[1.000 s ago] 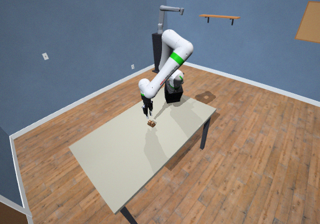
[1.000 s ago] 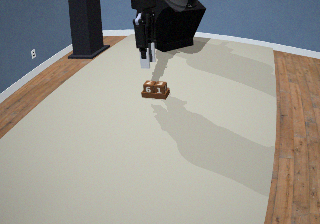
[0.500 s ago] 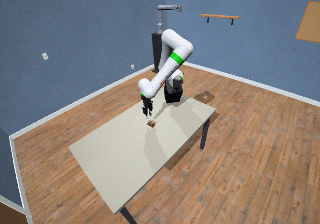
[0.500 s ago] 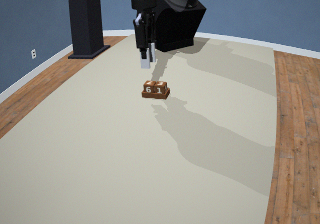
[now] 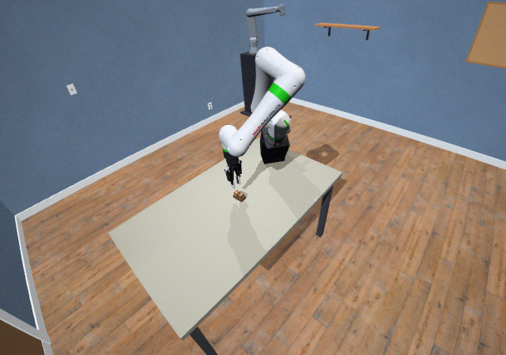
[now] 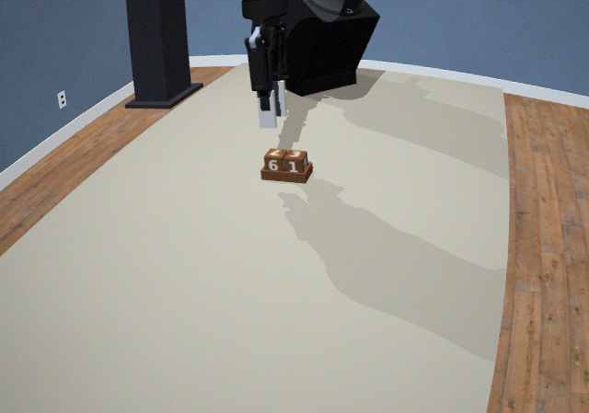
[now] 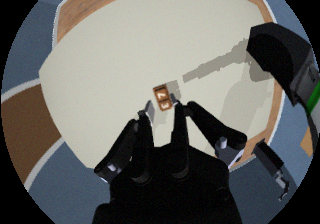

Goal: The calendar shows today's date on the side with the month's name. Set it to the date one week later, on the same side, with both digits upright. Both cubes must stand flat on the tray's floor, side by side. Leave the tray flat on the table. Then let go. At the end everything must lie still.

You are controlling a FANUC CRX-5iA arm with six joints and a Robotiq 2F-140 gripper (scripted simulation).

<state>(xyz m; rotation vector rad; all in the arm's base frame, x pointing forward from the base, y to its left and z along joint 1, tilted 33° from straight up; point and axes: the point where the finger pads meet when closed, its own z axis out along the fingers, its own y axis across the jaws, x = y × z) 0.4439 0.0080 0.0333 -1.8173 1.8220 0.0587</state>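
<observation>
Now: hand 120 mm above the brown wooden tray and 20 mm to the right of it.
</observation>
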